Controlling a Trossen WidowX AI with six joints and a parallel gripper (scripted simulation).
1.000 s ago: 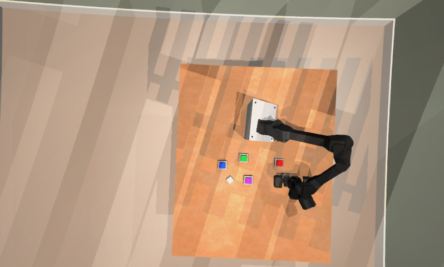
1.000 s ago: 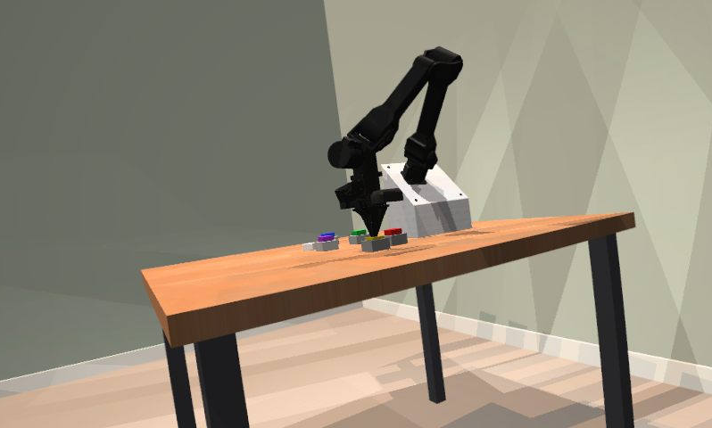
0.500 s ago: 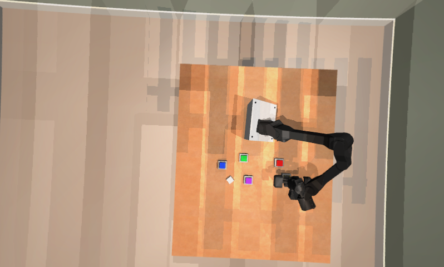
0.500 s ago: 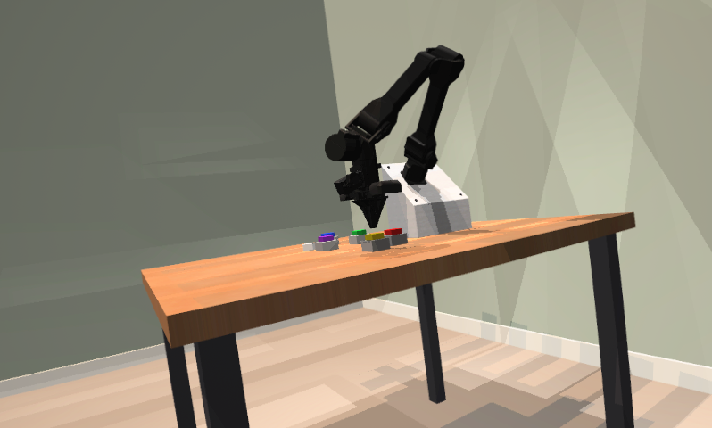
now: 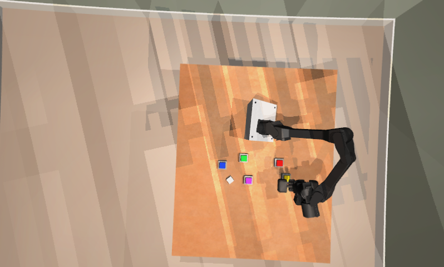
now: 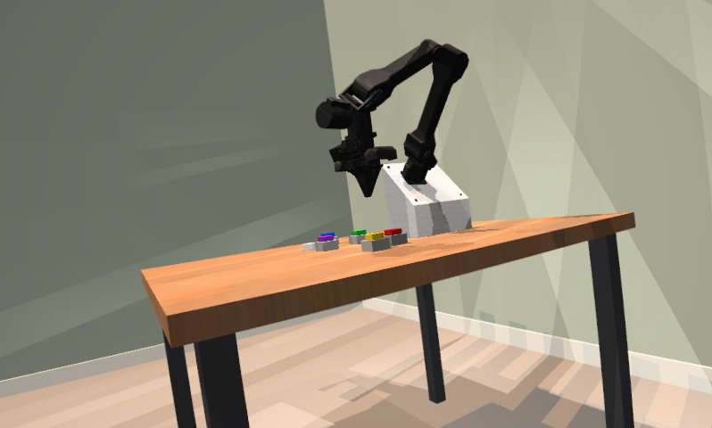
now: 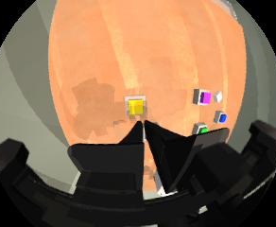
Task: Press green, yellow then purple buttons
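My gripper tip is 210 mm to the left of the purple button, 90 mm above it and 50 mm short of it. Also, from my gripper tip: green button: 260 mm to the right, 90 mm below, 70 mm behind; then red button: 90 mm below, 80 mm behind, 50 mm to the right; then yellow button: 90 mm below.
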